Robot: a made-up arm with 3 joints. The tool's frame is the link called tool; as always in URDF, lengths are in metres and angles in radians. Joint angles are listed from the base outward.
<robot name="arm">
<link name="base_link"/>
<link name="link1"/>
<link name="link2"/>
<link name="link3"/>
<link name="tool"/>
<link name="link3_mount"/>
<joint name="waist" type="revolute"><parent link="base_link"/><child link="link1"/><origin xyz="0.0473 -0.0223 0.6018" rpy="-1.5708 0 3.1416"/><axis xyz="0 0 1"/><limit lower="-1.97" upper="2.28"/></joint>
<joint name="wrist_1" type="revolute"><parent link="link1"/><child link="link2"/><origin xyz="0.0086 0.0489 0.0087" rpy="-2.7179 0.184 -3.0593"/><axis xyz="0 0 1"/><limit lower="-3.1" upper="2.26"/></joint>
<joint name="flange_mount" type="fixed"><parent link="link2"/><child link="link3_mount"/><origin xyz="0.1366 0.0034 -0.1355"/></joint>
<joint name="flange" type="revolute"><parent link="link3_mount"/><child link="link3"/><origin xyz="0.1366 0.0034 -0.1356" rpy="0 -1.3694 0"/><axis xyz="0 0 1"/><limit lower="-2.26" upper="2.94"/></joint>
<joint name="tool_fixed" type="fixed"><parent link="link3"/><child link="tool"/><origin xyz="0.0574 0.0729 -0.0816" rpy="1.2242 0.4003 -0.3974"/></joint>
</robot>
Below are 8 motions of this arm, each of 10 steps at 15 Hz.
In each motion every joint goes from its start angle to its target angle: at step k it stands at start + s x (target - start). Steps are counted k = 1, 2, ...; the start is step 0. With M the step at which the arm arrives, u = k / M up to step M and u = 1 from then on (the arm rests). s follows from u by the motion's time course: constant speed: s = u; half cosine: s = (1 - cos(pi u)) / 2; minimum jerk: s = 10 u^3 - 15 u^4 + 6 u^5.
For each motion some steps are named. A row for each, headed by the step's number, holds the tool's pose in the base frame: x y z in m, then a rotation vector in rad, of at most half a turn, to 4 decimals.
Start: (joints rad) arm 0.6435 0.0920 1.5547
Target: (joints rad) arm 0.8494 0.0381 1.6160
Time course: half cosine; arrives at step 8
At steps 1, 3, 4, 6, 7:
1: 0.5080 -0.2527 0.6372 -1.2887 -0.2103 0.9049
3: 0.5029 -0.2558 0.6677 -1.3284 -0.2533 0.8522
4: 0.4981 -0.2579 0.6890 -1.3553 -0.2836 0.8140
6: 0.4866 -0.2620 0.7275 -1.4024 -0.3391 0.7415
7: 0.4824 -0.2632 0.7390 -1.4162 -0.3561 0.7188

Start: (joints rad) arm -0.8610 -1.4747 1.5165
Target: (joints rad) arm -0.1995 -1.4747 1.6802
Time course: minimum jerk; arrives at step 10
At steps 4, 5, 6, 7, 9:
4: 0.2452 -0.4685 0.6012 -1.0692 -0.0658 0.2798
5: 0.2418 -0.4704 0.6252 -1.1003 -0.1472 0.2085
6: 0.2354 -0.4722 0.6484 -1.1272 -0.2278 0.1345
7: 0.2279 -0.4737 0.6671 -1.1465 -0.2954 0.0699
9: 0.2185 -0.4751 0.6848 -1.1624 -0.3625 0.0037

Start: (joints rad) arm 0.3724 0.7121 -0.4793
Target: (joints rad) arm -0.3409 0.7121 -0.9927
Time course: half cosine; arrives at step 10
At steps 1, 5, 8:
1: 0.4340 -0.0567 0.3601 0.8902 -0.4548 0.9557
5: 0.3448 -0.0545 0.2633 1.2020 -0.2695 0.6181
8: 0.2520 -0.0569 0.2035 1.3867 -0.1196 0.2692

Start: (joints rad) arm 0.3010 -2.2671 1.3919
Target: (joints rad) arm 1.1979 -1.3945 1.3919
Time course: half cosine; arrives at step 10
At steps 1, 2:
1: -0.0654 -0.4975 0.6569 -0.9265 -1.5117 -0.9150
2: -0.0544 -0.4975 0.6659 -0.9226 -1.5366 -0.8925

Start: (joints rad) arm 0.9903 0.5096 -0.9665
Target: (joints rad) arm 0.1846 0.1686 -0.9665
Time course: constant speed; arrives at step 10
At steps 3, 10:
3: 0.4743 -0.0850 0.6780 1.1187 -1.2825 1.0349
10: 0.4587 -0.1147 0.5208 1.2530 -1.0802 0.7049

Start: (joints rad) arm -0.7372 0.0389 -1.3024
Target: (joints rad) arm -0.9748 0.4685 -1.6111
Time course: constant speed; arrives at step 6
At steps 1, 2, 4, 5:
1: 0.2549 -0.1443 0.2476 1.5252 -0.5438 -0.2493
2: 0.2247 -0.1374 0.2256 1.5395 -0.4652 -0.3502
4: 0.1573 -0.1250 0.1898 1.5441 -0.3099 -0.5576
5: 0.1208 -0.1195 0.1766 1.5342 -0.2334 -0.6631

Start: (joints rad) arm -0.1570 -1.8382 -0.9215
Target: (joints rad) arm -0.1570 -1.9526 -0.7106
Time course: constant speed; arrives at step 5
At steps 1, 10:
1: 0.0134 -0.3700 0.8031 0.2265 -2.7625 0.7489
10: -0.0046 -0.3728 0.7992 0.0076 -2.7351 0.6459

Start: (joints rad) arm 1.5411 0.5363 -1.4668
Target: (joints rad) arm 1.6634 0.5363 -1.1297
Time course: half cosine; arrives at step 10
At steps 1, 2, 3, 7, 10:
1: 0.3011 -0.0958 0.9604 1.3391 -1.8191 1.5113
2: 0.2991 -0.0942 0.9616 1.3043 -1.8236 1.5211
3: 0.2962 -0.0918 0.9634 1.2500 -1.8304 1.5355
7: 0.2820 -0.0808 0.9724 0.9587 -1.8624 1.5931
10: 0.2775 -0.0777 0.9755 0.8559 -1.8720 1.6058

